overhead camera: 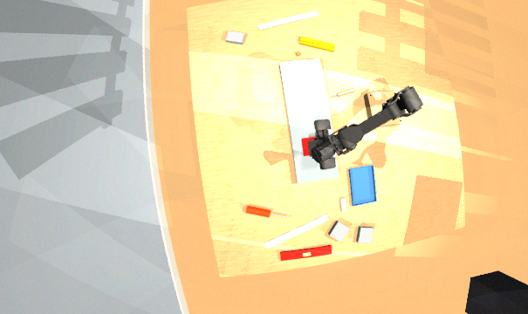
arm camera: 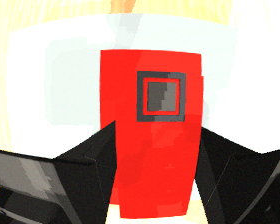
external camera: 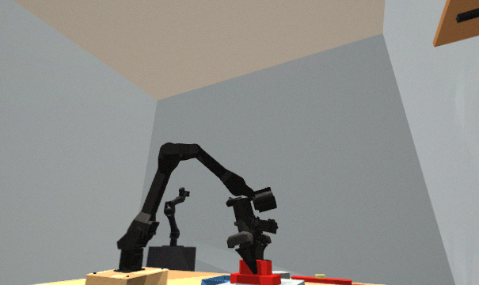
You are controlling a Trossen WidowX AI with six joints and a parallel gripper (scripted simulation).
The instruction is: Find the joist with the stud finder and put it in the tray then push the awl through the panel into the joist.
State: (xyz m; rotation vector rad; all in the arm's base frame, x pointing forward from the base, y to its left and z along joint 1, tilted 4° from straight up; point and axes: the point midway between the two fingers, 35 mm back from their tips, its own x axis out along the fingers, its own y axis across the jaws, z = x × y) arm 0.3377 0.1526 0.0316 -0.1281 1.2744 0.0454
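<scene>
Now: gripper tip 22 cm past the blue tray, 18 cm to the right of it and 5 cm above it. Also, from my gripper tip: white piece (13 cm behind, 26 cm to the left, 6 cm below); thin awl (14 cm behind, 23 cm to the right, 6 cm below); red stud finder (1 cm ahead, 2 cm above).
</scene>
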